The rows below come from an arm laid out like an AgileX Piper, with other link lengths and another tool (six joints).
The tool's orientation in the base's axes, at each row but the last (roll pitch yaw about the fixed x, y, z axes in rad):
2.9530 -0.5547 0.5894
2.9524 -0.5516 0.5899
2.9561 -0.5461 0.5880
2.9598 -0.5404 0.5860
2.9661 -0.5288 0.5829
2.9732 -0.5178 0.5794
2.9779 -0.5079 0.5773
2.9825 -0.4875 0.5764
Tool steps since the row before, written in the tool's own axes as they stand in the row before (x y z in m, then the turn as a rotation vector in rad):
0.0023 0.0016 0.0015 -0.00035 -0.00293 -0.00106
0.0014 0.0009 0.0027 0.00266 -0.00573 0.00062
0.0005 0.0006 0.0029 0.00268 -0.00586 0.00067
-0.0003 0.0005 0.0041 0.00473 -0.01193 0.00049
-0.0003 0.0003 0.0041 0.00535 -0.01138 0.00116
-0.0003 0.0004 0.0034 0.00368 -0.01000 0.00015
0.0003 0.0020 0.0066 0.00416 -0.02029 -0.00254
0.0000 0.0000 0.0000 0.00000 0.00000 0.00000
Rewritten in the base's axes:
0.0032 -0.0001 0.0002 -0.00217 0.00225 0.00023
0.0028 0.0002 -0.0014 -0.00045 0.00633 -0.00004
0.0022 0.0001 -0.0021 -0.00047 0.00646 -0.00009
0.0022 0.0000 -0.0035 -0.00193 0.01270 0.00017
0.0020 0.0001 -0.0036 -0.00088 0.01260 0.00000
0.0017 -0.0001 -0.0030 -0.00195 0.01047 0.00024
0.0044 -0.0008 -0.0053 -0.00778 0.01932 0.00132
0.0000 0.0000 0.0000 0.00000 0.00000 0.00000

